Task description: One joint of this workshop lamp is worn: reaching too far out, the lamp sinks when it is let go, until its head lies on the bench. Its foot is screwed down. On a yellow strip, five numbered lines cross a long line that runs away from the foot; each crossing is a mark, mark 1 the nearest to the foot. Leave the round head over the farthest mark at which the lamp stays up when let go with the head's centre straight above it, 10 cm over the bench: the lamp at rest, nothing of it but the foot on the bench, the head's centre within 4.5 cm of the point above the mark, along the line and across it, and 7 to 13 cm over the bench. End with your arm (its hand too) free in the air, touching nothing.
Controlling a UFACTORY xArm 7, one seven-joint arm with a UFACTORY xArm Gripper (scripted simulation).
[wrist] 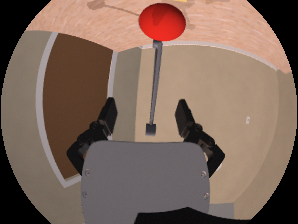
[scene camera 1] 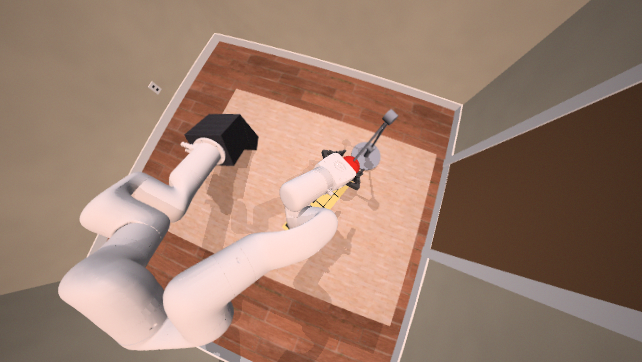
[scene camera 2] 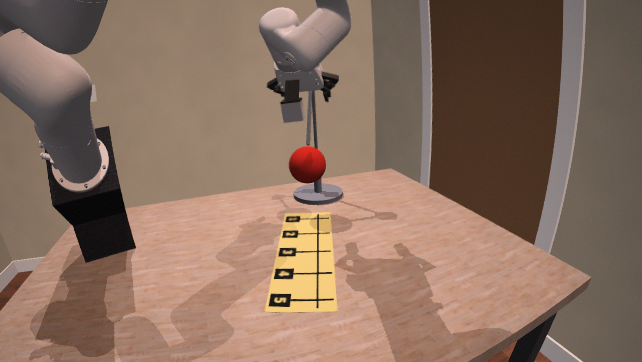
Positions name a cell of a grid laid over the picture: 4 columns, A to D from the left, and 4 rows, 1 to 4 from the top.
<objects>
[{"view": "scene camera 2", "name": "gripper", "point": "B2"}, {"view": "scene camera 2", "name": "red round lamp head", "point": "B2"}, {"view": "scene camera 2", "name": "yellow strip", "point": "B4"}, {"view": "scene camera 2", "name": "grey round lamp foot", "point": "B3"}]
</objects>
